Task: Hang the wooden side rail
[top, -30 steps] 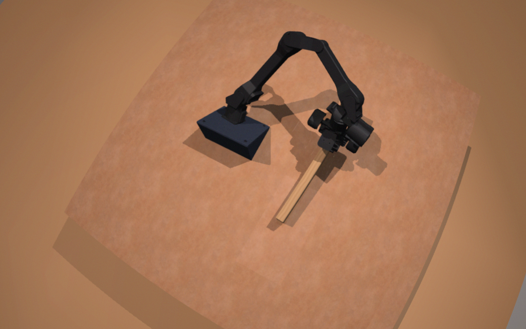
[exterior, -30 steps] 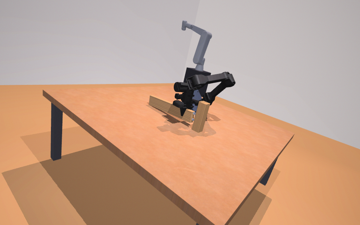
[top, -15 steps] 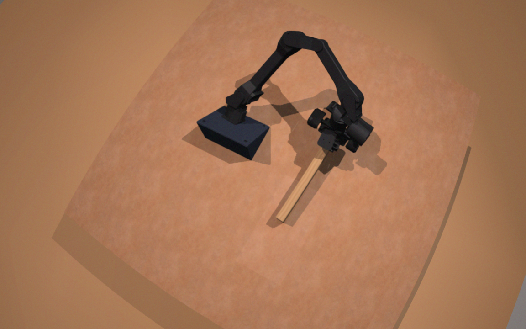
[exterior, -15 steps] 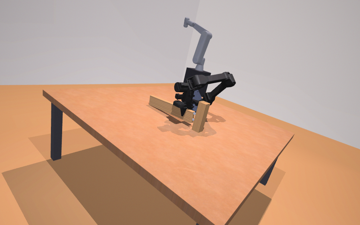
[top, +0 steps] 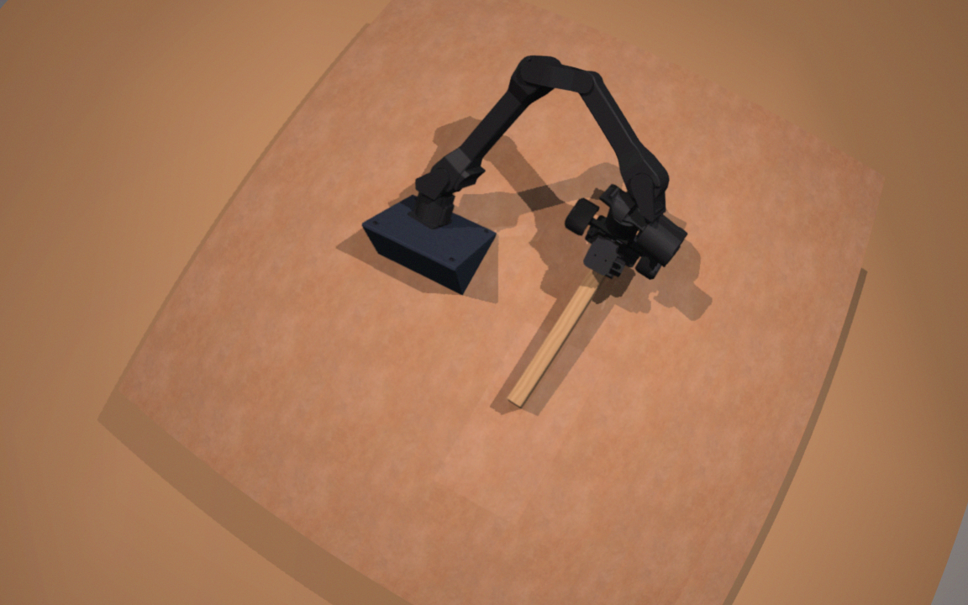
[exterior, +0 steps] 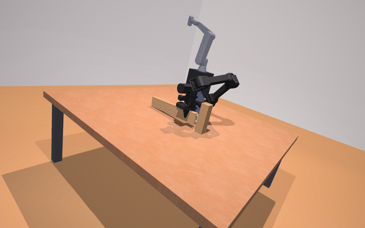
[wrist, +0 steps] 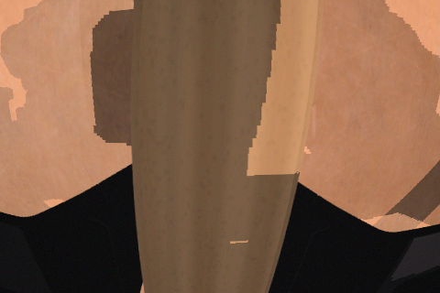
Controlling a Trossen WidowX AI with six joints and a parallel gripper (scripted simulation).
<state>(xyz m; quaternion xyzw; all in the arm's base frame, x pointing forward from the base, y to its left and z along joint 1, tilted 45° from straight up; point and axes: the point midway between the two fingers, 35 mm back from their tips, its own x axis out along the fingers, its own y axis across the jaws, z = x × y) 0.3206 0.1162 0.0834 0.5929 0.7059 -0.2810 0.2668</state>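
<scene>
The wooden headboard post is 120 mm to the left of my gripper tip, 40 mm above it and 10 mm behind it.
</scene>
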